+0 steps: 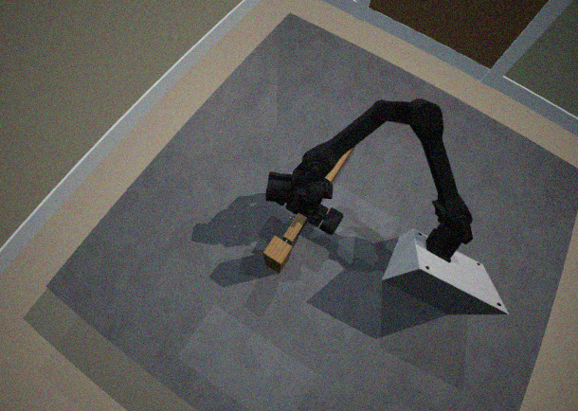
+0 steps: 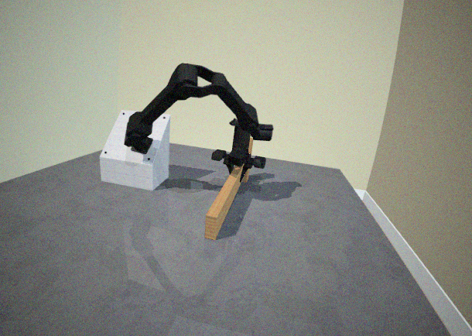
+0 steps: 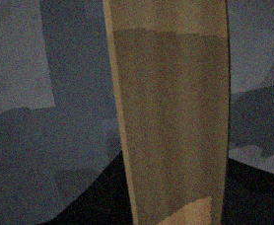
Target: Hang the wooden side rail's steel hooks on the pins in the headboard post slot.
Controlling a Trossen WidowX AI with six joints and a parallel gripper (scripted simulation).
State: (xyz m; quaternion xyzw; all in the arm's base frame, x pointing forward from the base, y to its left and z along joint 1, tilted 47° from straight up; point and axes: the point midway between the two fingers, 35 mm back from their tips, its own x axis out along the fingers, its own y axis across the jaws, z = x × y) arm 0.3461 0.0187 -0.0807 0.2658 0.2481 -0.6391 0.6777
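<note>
The wooden headboard post lies 14 cm to the left of my gripper tip and 4 cm above it.
</note>
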